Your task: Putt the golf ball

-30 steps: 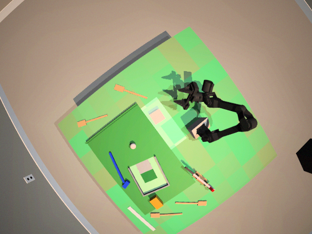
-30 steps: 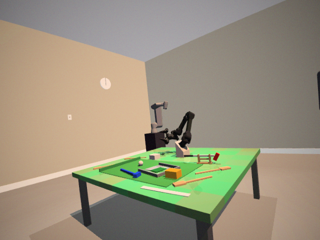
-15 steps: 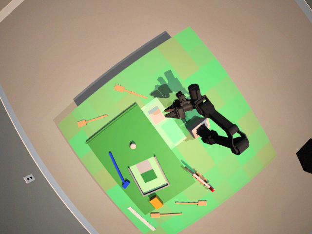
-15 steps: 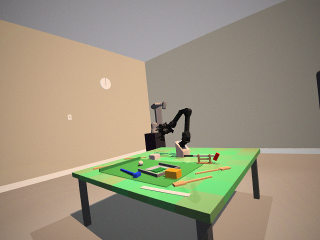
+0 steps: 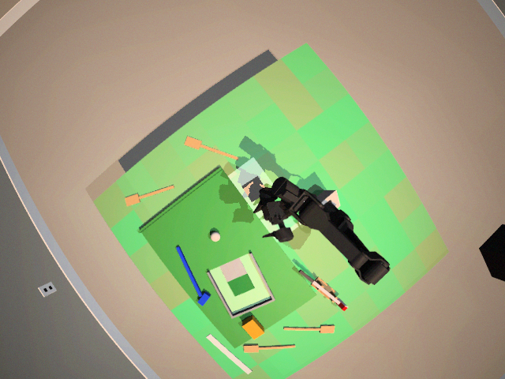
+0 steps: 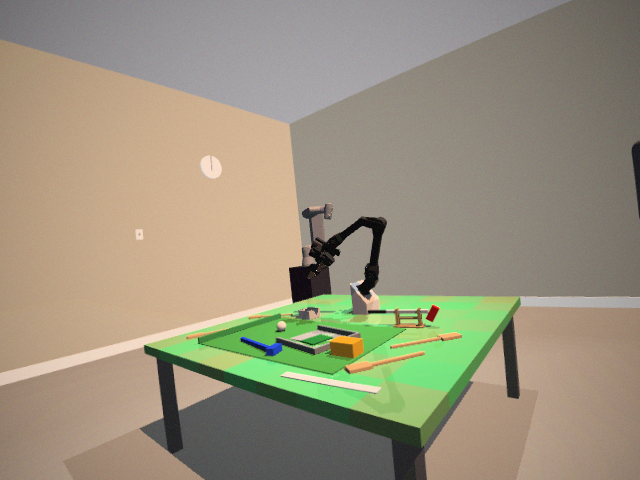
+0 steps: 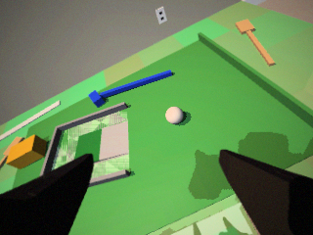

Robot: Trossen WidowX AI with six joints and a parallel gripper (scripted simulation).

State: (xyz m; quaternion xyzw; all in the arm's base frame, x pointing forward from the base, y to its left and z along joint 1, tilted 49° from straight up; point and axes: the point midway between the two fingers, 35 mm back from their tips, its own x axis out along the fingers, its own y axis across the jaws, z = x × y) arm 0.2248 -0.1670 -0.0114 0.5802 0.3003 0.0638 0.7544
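Now: the beige block 6 cm behind my gripper tip, 11 cm to the right of it and 20 cm below it. The rest, counted from my gripper tip: white golf ball: 19 cm ahead, 4 cm to the right, 20 cm below; then blue putter: 40 cm ahead, 6 cm to the left, 21 cm below; then red putter: 6 cm behind, 44 cm to the left, 17 cm below.
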